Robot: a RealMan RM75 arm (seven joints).
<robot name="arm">
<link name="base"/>
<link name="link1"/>
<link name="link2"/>
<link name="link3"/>
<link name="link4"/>
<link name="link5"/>
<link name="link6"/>
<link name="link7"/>
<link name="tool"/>
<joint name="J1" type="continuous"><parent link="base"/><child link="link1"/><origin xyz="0.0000 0.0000 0.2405"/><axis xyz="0 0 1"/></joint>
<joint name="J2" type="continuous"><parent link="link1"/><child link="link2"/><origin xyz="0.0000 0.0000 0.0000"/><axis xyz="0 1 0"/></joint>
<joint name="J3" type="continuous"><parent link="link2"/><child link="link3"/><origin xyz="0.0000 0.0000 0.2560"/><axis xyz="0 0 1"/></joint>
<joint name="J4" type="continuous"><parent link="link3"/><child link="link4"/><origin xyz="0.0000 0.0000 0.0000"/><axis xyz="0 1 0"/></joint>
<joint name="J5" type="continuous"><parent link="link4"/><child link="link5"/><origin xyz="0.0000 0.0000 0.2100"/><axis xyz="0 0 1"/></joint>
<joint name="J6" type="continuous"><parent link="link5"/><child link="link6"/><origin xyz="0.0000 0.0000 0.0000"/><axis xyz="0 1 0"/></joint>
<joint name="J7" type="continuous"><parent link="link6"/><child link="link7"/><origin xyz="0.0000 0.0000 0.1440"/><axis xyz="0 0 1"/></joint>
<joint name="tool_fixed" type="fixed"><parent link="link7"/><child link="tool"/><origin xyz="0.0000 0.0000 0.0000"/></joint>
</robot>
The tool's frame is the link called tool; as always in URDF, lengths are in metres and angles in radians. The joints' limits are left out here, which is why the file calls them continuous.
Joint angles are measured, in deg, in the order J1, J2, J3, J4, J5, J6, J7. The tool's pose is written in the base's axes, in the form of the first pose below.
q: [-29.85 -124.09 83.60 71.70 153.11 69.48 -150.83]
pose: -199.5, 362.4, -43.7, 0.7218, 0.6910, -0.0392, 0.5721, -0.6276, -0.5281
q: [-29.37 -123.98 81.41 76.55 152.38 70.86 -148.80]
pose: -186.4, 367.7, -25.7, 0.7610, 0.6488, 0.0023, 0.5468, -0.6394, -0.5405
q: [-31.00 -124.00 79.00 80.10 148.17 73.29 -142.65]
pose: -159.1, 372.3, -14.6, 0.8387, 0.5441, 0.0213, 0.4795, -0.7194, -0.5025
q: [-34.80 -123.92 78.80 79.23 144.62 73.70 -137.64]
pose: -131.0, 378.7, -19.1, 0.9018, 0.4319, 0.0123, 0.3894, -0.8001, -0.4563
